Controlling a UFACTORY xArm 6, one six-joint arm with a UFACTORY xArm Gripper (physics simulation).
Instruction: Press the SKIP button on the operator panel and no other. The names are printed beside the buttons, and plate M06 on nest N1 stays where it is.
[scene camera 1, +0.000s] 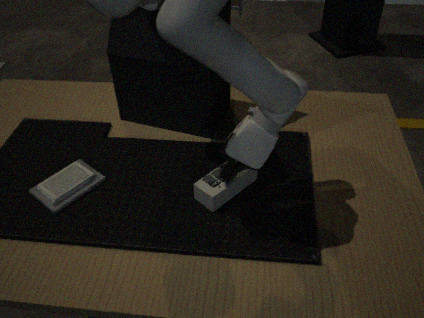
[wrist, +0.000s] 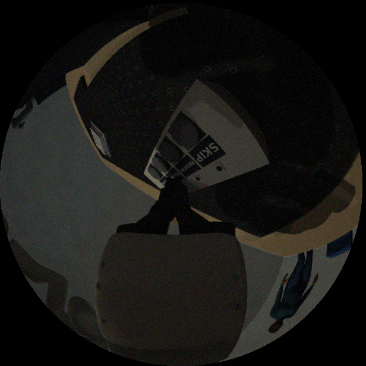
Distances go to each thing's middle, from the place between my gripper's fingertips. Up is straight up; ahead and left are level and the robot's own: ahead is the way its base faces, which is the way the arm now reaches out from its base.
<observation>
I see my gripper 30 mm above the operator panel (scene camera 1: 214, 195), 20 mm past it and 10 mm to the right of it. The rest, counted from my hand: nest N1 (scene camera 1: 40, 196) (380 mm to the right, 180 mm behind, 50 mm below); then plate M06 (scene camera 1: 59, 186) (380 mm to the right, 180 mm behind, 40 mm below).
</observation>
